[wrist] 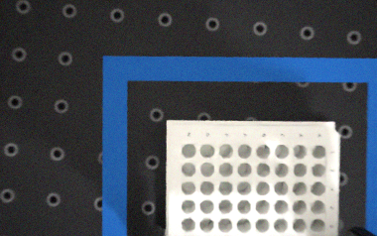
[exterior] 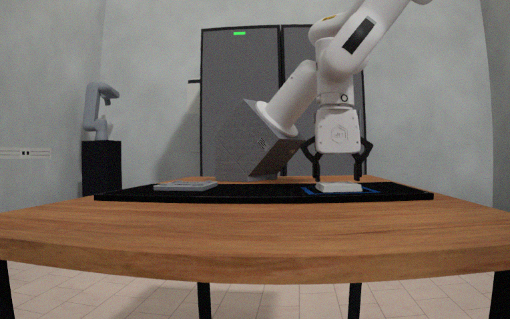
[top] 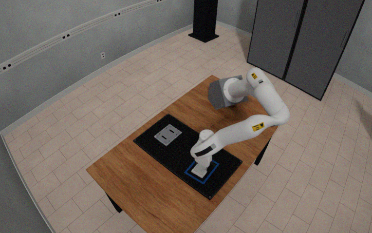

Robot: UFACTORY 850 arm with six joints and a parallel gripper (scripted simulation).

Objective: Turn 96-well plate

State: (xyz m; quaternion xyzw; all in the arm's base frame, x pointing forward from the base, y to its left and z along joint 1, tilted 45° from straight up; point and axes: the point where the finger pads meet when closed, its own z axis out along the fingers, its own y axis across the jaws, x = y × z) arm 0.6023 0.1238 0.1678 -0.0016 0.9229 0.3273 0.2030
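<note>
Right now the white 96-well plate is 20 mm below my hand. Also, from my hand: grey plate nest: 40 mm behind, 360 mm to the right, 20 mm below.
</note>
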